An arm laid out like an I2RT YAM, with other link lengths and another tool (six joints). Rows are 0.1 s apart.
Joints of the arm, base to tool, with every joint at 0 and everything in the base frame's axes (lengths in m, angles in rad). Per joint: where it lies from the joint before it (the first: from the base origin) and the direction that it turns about. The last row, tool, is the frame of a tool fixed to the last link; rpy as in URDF.
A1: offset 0 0 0.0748 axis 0 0 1
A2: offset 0.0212 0.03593 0.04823 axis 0 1 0
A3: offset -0.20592 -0.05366 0 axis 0 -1 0
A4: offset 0.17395 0.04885 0.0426 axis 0 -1 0
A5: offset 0.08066 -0.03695 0.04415 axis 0 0 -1
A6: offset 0.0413 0 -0.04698 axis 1 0 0
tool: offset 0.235 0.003 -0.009 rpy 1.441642 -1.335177 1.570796
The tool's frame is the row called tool.
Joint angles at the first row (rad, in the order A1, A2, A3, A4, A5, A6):
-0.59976 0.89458 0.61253 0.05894 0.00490 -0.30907
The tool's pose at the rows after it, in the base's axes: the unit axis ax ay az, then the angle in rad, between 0 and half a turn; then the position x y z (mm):
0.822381 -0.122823 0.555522 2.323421 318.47 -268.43 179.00
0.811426 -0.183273 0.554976 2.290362 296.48 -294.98 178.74
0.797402 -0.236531 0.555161 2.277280 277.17 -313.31 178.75
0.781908 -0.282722 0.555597 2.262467 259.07 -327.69 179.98
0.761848 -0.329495 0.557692 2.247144 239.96 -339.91 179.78
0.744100 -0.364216 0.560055 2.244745 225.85 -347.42 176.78
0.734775 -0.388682 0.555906 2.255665 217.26 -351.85 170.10
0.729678 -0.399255 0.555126 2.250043 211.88 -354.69 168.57
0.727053 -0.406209 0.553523 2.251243 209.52 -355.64 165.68
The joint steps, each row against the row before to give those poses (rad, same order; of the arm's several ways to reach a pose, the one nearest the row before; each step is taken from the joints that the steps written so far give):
-0.07417 0.00258 -0.02603 0.02457 0.01623 0.05762
-0.06612 0.00331 -0.04330 0.06838 0.02687 0.05507
-0.05251 -0.00287 -0.02856 0.03953 0.01893 0.06011
-0.03875 -0.00742 -0.02419 0.03104 0.02666 0.05215
-0.03180 -0.01175 -0.04142 0.04766 0.03532 0.05565
-0.02699 -0.00652 -0.04235 0.04705 0.01797 0.04787
-0.01852 0.00519 -0.01942 0.01530 0.00805 0.03888
-0.00827 0.00167 -0.01429 0.01859 0.00983 0.01067
-0.00049 0.00355 -0.01085 0.01163 0.00857 0.01040

